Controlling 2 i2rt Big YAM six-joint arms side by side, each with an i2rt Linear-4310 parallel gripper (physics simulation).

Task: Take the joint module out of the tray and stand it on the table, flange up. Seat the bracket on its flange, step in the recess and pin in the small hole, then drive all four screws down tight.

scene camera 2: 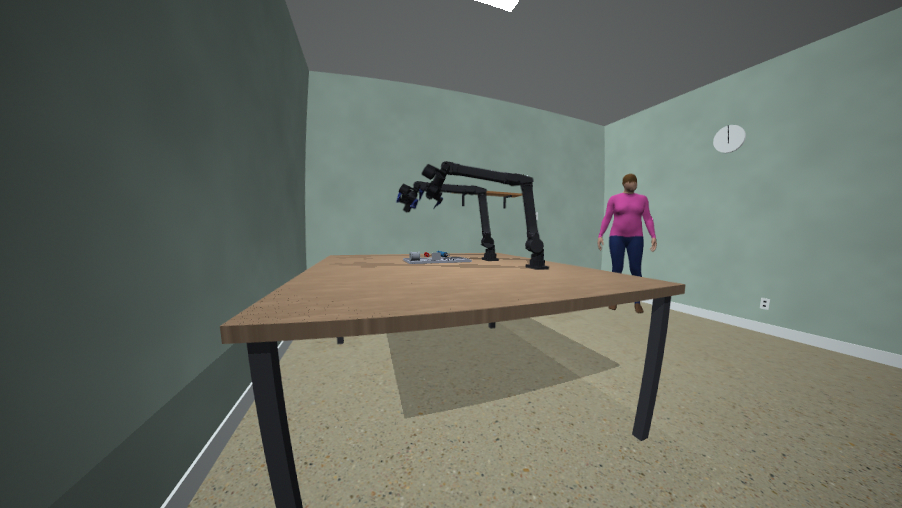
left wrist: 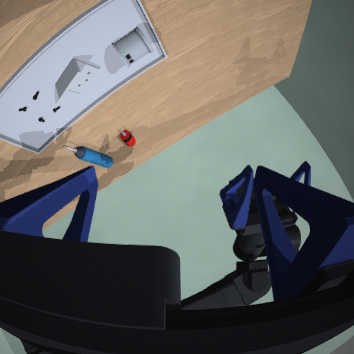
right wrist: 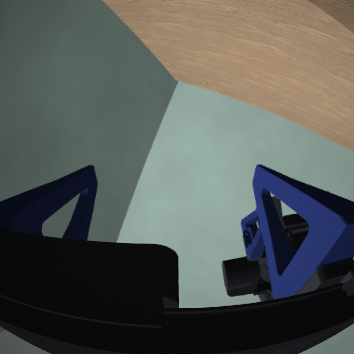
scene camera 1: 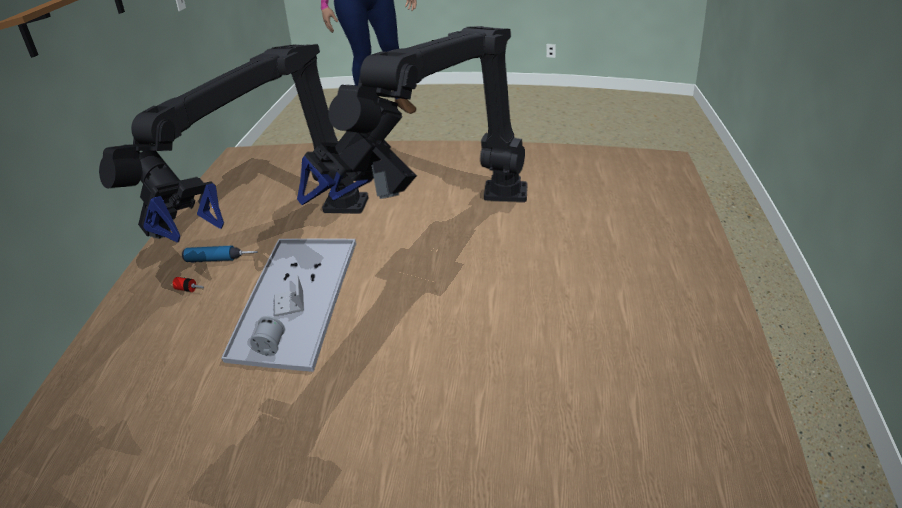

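Pixels of known places: left gripper, between the fingertips: (scene camera 2: 426,204) (left wrist: 175,174) (scene camera 1: 316,199); right gripper, between the fingertips: (scene camera 2: 403,204) (left wrist: 281,165) (right wrist: 174,173) (scene camera 1: 201,232); left arm's base, origin of its link: (scene camera 2: 536,268) (scene camera 1: 505,193); right arm's base, origin of its link: (scene camera 2: 490,260) (scene camera 1: 345,204).
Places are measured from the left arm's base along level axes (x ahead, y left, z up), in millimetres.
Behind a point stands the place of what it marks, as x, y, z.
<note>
The grey cylindrical joint module (scene camera 1: 267,335) {641, -449, 60} (scene camera 2: 414,256) {629, -436, 38} (left wrist: 132,46) {621, -446, 58} lies on its side in the near end of the tray (scene camera 1: 323,315) {517, -372, 4} (left wrist: 25,142) {273, -532, 4}. The angled grey bracket (scene camera 1: 289,304) {504, -460, 16} (left wrist: 75,77) {503, -429, 61} sits in the tray's middle. Several black screws, one of them a screw (scene camera 1: 312,277) {404, -437, 12} (left wrist: 36,95) {404, -438, 12}, lie toward the tray's far end. My left gripper (scene camera 1: 335,191) (left wrist: 175,174) {582, -283, 360} is open and empty, raised above the table beyond the tray. My right gripper (scene camera 1: 195,215) (right wrist: 174,173) {699, -454, 375} is open and empty, raised at the picture's left in scene camera 1.
A blue screwdriver (scene camera 1: 210,253) {363, -759, 34} (left wrist: 95,156) {362, -751, 35} and a short red driver (scene camera 1: 184,283) {482, -781, 31} (left wrist: 128,137) {480, -772, 32} lie on the wooden table (scene camera 1: 536,315) {471, 96, 0} left of the tray in scene camera 1. A person (scene camera 2: 627,217) stands behind the arm bases.
</note>
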